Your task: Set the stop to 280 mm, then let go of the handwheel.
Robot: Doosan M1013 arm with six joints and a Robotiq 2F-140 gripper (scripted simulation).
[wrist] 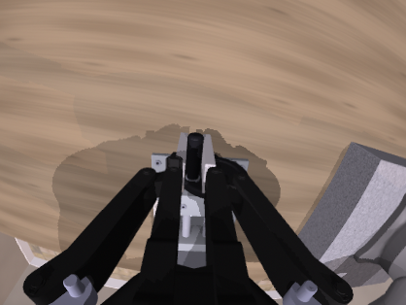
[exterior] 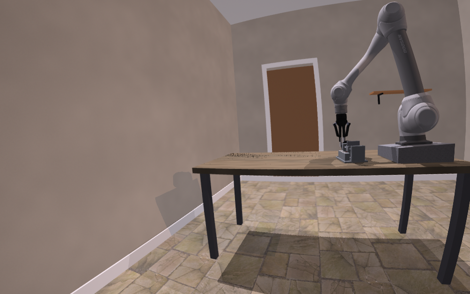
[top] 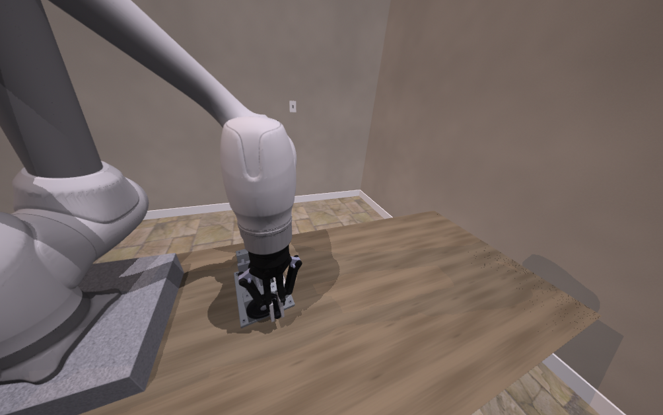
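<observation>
The handwheel lies 20 mm to the left of my hand, 20 mm below it and 10 mm behind it.
</observation>
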